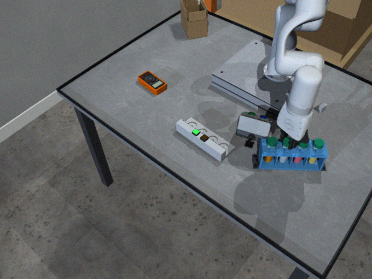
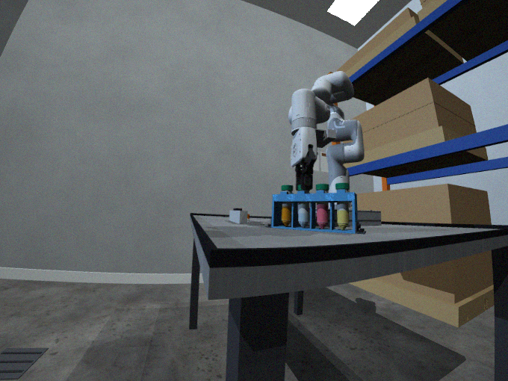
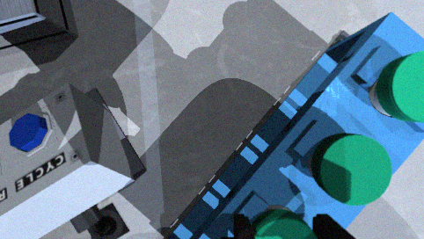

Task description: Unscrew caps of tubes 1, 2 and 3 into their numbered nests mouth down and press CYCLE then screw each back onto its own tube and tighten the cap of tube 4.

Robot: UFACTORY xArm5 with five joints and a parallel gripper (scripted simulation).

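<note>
My hand is 10 mm above the threaded neck. Also, from my hand: green key (190 mm to the right, 80 mm behind, 60 mm below); then blue key (140 mm to the right, 90 mm behind, 60 mm below); then key housing (160 mm to the right, 80 mm below, 70 mm behind).
</note>
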